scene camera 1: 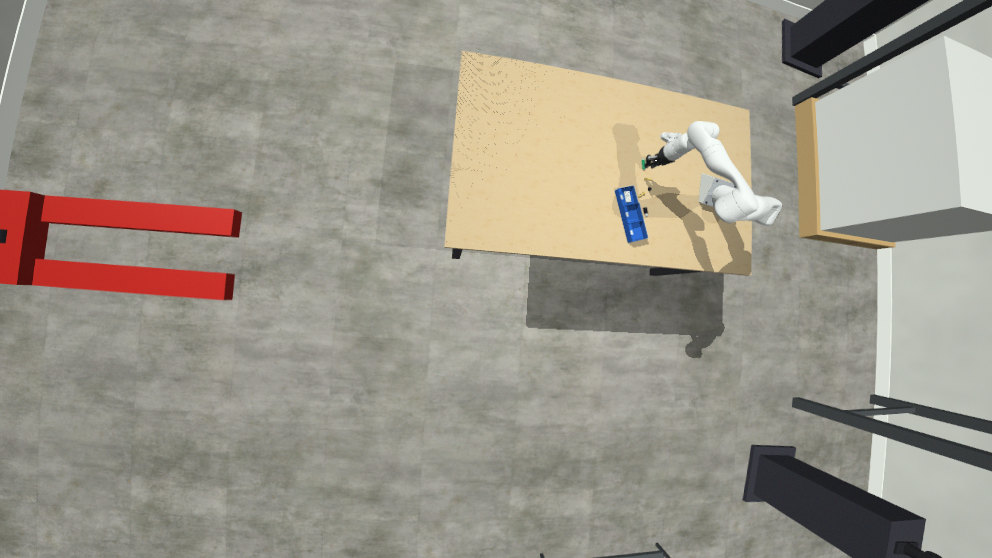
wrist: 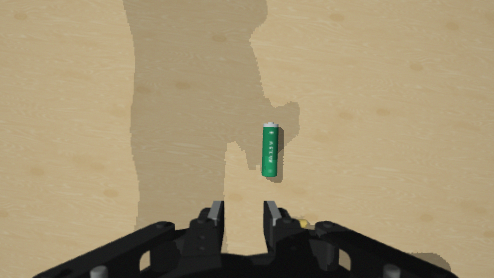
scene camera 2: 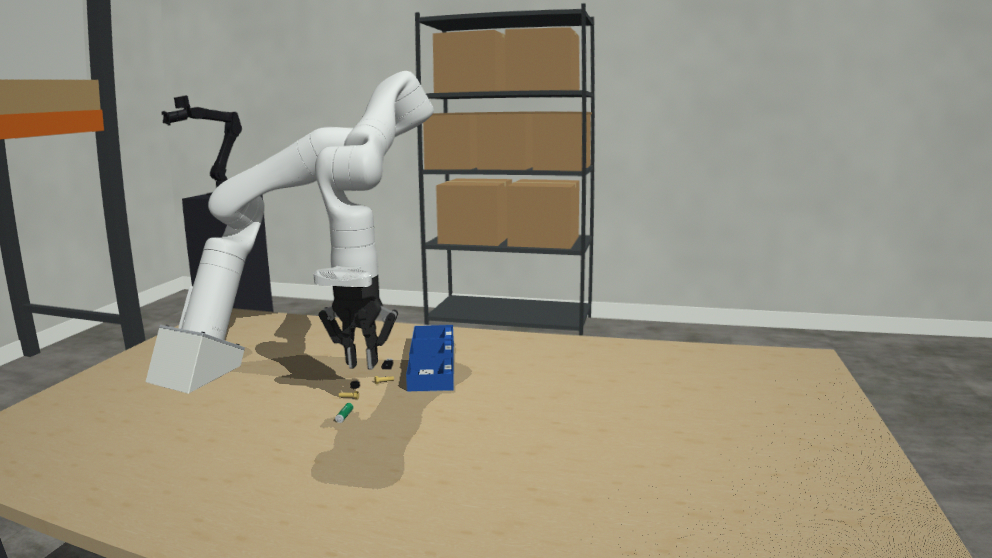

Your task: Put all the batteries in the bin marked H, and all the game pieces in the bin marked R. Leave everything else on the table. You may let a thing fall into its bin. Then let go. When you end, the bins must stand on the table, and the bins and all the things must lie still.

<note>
The pictures show: the gripper and a green battery.
The gripper shows as well in the wrist view.
</note>
